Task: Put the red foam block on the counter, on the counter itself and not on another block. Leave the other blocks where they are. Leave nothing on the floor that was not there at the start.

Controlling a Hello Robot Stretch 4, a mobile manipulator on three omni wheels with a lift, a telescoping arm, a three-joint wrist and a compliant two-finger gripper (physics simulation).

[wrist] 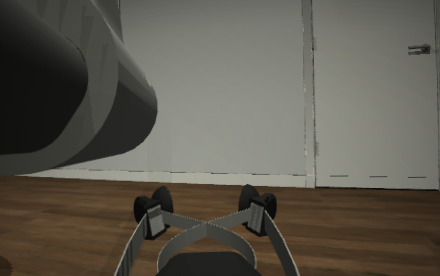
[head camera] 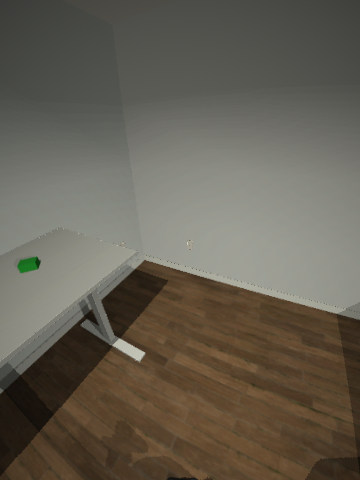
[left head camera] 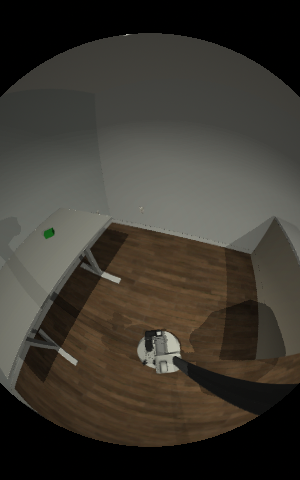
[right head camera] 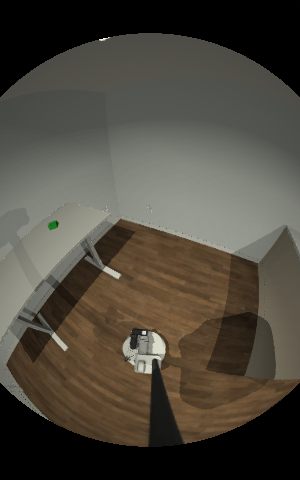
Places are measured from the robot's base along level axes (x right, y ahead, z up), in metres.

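Where they show: gripper, between the fingertips: (wrist: 205, 201) (left head camera: 148, 365) (right head camera: 130, 362).
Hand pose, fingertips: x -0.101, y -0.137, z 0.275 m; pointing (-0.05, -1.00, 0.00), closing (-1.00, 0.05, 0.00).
Observation:
Each offset is from my fingertips to the top centre of the thing. "*": to the spot under its first point. Level surfaces: height alone.
The red foam block does not show in these views. The counter's beige front @[* dx +1.717, dy +0.583, dz +0.188 m] (left head camera: 275, 270) (right head camera: 281, 280) stands at the right edge of the left and right head camera views, partly cut off. A green block @[dx -0.787, dy +0.959, dz +0.693 m] (head camera: 28, 265) (left head camera: 48, 233) (right head camera: 53, 225) lies on a white table @[dz +0.648 m] (head camera: 80, 260) (left head camera: 80, 222) (right head camera: 82, 212) at the left. My gripper (wrist: 205, 201) is open and empty in the wrist view, with its fingertips apart above the wood floor and no block near them.
The table's leg and foot (head camera: 129, 349) (left head camera: 111, 278) (right head camera: 111, 272) reach out over the floor. A bare wall (head camera: 240, 200) stands ahead. The wrist view shows a wall and a door (wrist: 375, 110) with a handle. My round base (left head camera: 172, 345) (right head camera: 157, 345) stands between table and counter.

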